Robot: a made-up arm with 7 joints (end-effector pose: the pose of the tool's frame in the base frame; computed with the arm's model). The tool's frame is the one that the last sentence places. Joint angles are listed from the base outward.
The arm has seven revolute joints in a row. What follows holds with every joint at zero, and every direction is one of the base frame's.
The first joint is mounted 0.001 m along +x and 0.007 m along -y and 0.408 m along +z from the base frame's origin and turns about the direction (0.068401, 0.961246, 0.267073), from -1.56 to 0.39 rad.
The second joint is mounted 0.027 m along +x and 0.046 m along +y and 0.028 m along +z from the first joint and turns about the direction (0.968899, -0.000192, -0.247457), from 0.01 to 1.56 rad.
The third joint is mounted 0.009 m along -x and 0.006 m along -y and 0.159 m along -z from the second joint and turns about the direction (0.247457, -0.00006, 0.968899), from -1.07 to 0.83 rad.
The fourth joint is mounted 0.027 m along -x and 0.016 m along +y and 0.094 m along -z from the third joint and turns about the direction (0.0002, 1, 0.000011), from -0.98 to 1.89 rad.
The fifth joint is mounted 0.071 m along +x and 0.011 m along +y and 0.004 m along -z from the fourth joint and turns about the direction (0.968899, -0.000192, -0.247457), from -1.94 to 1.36 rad.
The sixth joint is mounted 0.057 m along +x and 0.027 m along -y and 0.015 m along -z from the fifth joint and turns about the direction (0.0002, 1, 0.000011), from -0.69 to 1.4 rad.
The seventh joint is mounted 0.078 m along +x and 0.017 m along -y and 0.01 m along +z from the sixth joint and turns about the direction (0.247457, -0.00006, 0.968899), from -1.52 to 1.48 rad.
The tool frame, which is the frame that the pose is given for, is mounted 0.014 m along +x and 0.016 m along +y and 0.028 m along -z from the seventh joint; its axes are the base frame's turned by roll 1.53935, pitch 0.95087 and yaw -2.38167 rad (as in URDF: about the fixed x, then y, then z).
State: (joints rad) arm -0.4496 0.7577 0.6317 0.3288 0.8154 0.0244 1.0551
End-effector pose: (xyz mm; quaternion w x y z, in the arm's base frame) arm 252.2 309.4 326.0 0.0894 -0.6650 -0.5722 0.4716
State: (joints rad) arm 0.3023 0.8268 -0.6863 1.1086 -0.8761 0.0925 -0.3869
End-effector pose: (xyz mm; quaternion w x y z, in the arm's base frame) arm -61.6 308.7 55.8 0.3046 -0.1006 -0.3062 -0.8963
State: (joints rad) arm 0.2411 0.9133 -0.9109 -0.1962 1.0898 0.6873 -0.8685
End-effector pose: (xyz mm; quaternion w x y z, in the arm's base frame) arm 77.1 179.7 94.4 0.5163 0.4292 0.1270 0.7302
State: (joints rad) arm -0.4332 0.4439 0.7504 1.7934 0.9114 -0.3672 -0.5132
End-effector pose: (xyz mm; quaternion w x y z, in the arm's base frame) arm 128.5 172.3 4.2 0.0118 0.0131 -0.5269 -0.8498
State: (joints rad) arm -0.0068 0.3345 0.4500 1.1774 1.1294 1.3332 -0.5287
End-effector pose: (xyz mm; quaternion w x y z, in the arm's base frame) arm -73.8 253.3 76.1 0.4225 -0.4782 0.0409 -0.7689
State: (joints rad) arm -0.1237 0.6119 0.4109 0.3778 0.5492 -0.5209 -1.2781
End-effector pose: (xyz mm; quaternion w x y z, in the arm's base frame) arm 234.0 228.6 174.5 0.5110 0.0408 0.3732 0.7733
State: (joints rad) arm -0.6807 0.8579 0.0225 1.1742 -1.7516 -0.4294 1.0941
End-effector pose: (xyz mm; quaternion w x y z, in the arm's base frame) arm 278.7 350.6 290.4 0.7404 0.6277 0.0548 -0.2340
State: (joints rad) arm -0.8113 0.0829 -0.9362 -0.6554 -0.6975 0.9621 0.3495
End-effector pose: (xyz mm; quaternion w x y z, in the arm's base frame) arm 148.5 -132.2 342.3 0.4941 -0.1985 0.6712 0.5157
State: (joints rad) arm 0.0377 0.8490 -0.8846 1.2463 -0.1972 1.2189 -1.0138
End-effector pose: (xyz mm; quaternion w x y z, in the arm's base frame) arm -69.2 347.8 146.1 0.5480 -0.4930 -0.0970 -0.6688
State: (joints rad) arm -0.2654 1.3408 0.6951 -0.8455 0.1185 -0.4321 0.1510
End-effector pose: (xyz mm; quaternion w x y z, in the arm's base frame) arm 134.5 103.2 479.2 0.7728 -0.5885 -0.2093 0.1123
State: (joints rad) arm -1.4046 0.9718 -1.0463 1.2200 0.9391 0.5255 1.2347
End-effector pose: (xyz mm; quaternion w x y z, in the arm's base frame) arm 368.1 280.4 451.7 0.4433 -0.3069 -0.7817 0.3133
